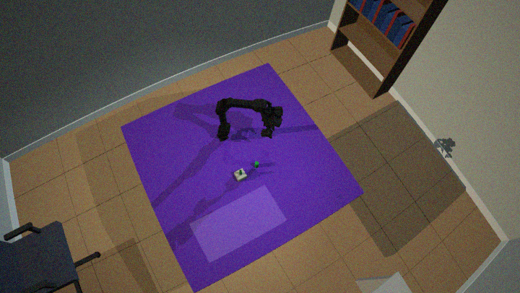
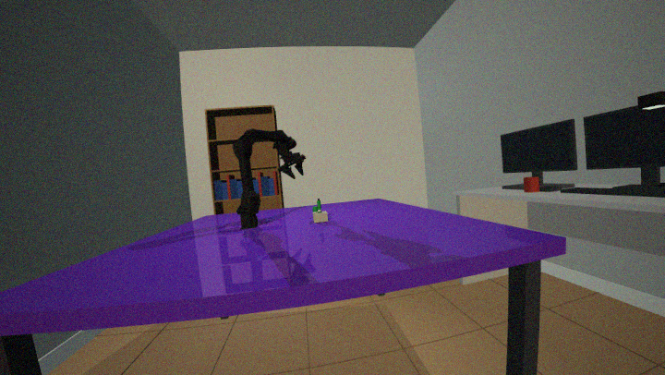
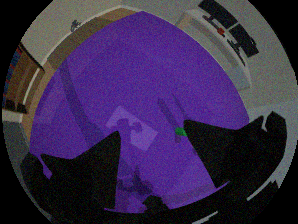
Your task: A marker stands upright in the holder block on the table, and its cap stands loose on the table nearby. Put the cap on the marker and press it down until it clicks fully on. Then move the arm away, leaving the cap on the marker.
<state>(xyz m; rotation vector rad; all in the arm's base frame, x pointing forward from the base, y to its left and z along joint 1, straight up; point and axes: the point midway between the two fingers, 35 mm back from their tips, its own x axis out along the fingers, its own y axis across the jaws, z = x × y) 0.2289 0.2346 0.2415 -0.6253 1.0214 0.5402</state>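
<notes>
My gripper tip is 180 mm above the green cap, 140 mm to the left of it and 70 mm short of it. From my gripper tip the other things lie so: white holder block (270 mm to the right, 190 mm below, 80 mm ahead).
</notes>
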